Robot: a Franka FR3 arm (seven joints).
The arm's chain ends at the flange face. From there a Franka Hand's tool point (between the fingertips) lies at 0.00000 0.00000 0.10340 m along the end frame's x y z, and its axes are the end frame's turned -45 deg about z.
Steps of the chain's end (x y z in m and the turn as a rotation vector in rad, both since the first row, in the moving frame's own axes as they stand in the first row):
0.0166, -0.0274, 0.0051, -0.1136, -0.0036, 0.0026
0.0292, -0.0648, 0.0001, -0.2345, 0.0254, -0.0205
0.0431, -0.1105, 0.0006, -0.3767, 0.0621, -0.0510
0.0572, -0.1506, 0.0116, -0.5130, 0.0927, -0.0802
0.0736, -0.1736, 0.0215, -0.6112, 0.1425, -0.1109
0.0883, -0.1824, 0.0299, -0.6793, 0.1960, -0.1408
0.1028, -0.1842, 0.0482, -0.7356, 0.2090, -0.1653
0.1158, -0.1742, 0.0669, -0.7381, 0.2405, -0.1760
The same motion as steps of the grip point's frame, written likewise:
0.0226, 0.0004, 0.0044, -0.0778, -0.0829, 0.0026
0.0515, -0.0062, -0.0028, -0.1838, -0.1479, -0.0205
0.0870, -0.0158, -0.0068, -0.3103, -0.2225, -0.0510
0.1193, -0.0226, -0.0021, -0.4283, -0.2972, -0.0802
0.1458, -0.0174, 0.0018, -0.5329, -0.3314, -0.1109
0.1634, -0.0056, 0.0052, -0.6189, -0.3417, -0.1408
0.1737, 0.0077, 0.0195, -0.6679, -0.3724, -0.1653
0.1784, 0.0260, 0.0374, -0.6920, -0.3519, -0.1760

